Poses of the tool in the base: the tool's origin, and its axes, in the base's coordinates. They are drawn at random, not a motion.
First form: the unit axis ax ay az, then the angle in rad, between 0 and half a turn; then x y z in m.
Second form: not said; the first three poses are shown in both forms.
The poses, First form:
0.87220, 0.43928, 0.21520, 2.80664, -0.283, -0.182, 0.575
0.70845, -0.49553, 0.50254, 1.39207, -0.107, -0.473, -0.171
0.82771, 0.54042, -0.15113, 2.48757, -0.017, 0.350, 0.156
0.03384, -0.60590, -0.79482, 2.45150, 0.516, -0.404, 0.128
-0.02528, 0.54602, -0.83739, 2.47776, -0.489, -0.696, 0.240
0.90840, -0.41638, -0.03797, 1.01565, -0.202, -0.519, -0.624
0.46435, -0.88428, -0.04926, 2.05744, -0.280, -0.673, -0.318
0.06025, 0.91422, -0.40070, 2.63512, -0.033, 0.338, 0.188
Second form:
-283, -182, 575, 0.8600, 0.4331, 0.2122, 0.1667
-107, -473, -171, 0.4542, -0.3177, 0.3222, 0.7674
-17, 350, 156, 0.7838, 0.5118, -0.1431, 0.3212
516, -404, 128, 0.0318, -0.5702, -0.7480, 0.3382
-489, -696, 240, -0.0239, 0.5162, -0.7917, 0.3259
-202, -519, -624, 0.4417, -0.2025, -0.0185, 0.8738
-280, -673, -318, 0.3978, -0.7575, -0.0422, 0.5159
-33, 338, 188, 0.0583, 0.8851, -0.3879, 0.2505

